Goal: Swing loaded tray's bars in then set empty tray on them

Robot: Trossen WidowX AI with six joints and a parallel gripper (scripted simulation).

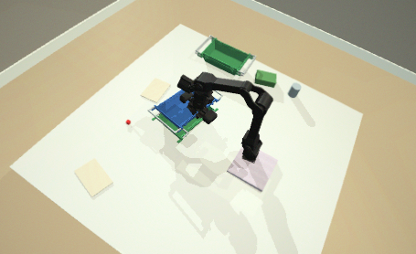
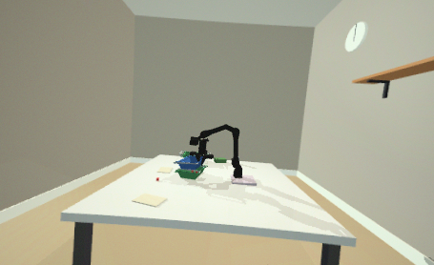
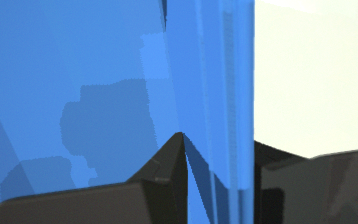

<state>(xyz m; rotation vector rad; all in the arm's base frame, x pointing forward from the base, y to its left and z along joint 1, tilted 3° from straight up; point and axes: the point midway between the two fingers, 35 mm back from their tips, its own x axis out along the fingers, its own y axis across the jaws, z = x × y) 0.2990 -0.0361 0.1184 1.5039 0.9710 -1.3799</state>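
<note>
Now: the blue tray 60 mm ahead of my gripper tip, 20 mm to the right of it and 30 mm above it. The rest, counted from my gripper tip: green block 240 mm behind, 500 mm to the right, 70 mm below; grey cylinder 410 mm behind, 480 mm to the right, 50 mm below.
</note>
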